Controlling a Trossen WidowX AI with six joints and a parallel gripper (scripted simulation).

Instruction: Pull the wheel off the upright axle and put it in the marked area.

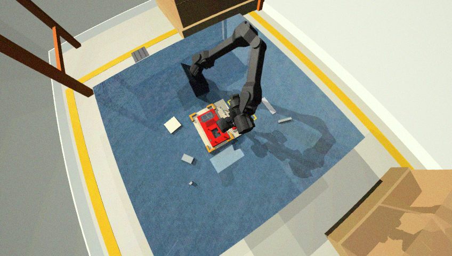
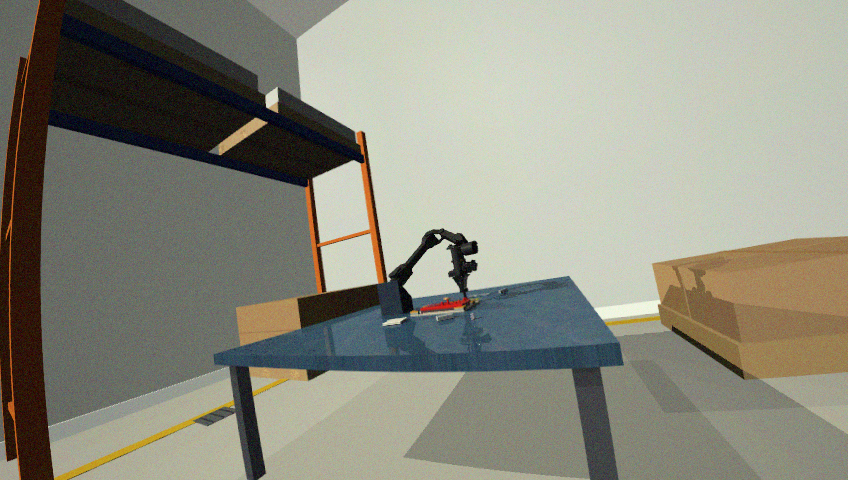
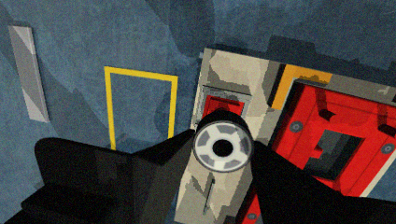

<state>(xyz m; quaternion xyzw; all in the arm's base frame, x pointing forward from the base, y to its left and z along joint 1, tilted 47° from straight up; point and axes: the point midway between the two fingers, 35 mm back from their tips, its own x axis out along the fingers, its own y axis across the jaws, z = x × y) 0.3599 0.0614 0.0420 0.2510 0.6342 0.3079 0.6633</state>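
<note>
Now: gripper tip 3 cm above the dark upright axle. The rest, counted from my gripper tip: small cube (35 cm to the right, 16 cm ahead, 6 cm below); then white tile (32 cm to the right, 18 cm behind, 6 cm below); then wheel (right at my gripper tip).
</note>
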